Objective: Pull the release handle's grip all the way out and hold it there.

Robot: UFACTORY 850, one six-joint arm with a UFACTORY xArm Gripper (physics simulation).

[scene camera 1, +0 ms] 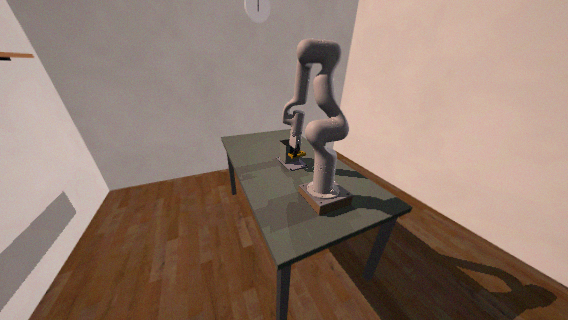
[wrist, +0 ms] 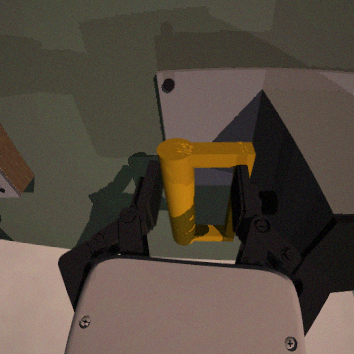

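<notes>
The release handle's yellow grip (scene camera 1: 300,155) (wrist: 178,180) is a round bar, joined by two arms to a yellow rear piece. It stands out from a dark housing (wrist: 292,170) on a light metal base plate (scene camera 1: 296,166) (wrist: 210,95). My gripper (scene camera 1: 294,152) (wrist: 196,174) is shut on the handle, with its fingers wide apart. In the wrist view the left finger is against the bar's outer side. The right finger lies over the rear piece, with a gap between it and the bar. The right finger's contact and the handle's mount are partly hidden.
The base plate is on a grey-green table (scene camera 1: 260,200). The robot's wooden mounting block (scene camera 1: 320,204) (wrist: 12,162) stands nearer the scene camera, at the left edge of the wrist view. Walls stand behind and to the right of the table.
</notes>
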